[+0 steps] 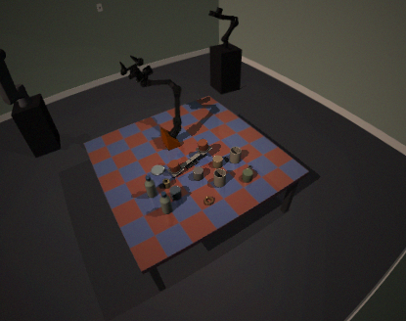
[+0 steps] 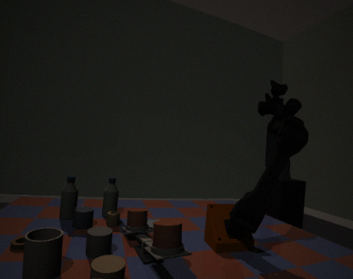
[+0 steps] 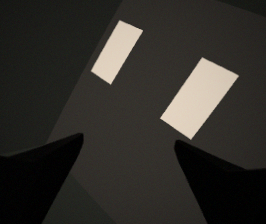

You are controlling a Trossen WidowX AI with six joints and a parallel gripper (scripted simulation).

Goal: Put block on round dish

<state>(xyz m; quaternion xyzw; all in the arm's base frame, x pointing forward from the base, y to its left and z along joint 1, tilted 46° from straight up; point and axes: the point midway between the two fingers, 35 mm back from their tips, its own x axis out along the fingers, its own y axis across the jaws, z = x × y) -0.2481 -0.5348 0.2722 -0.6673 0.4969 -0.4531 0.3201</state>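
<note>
My gripper tip is now 620 mm above the pale block, 570 mm short of it and 80 mm to the right of it. Also, from my gripper tip: balance beam (630 mm below, 550 mm ahead, 220 mm to the left); round dish (660 mm below, 490 mm ahead, 20 mm to the right).
</note>
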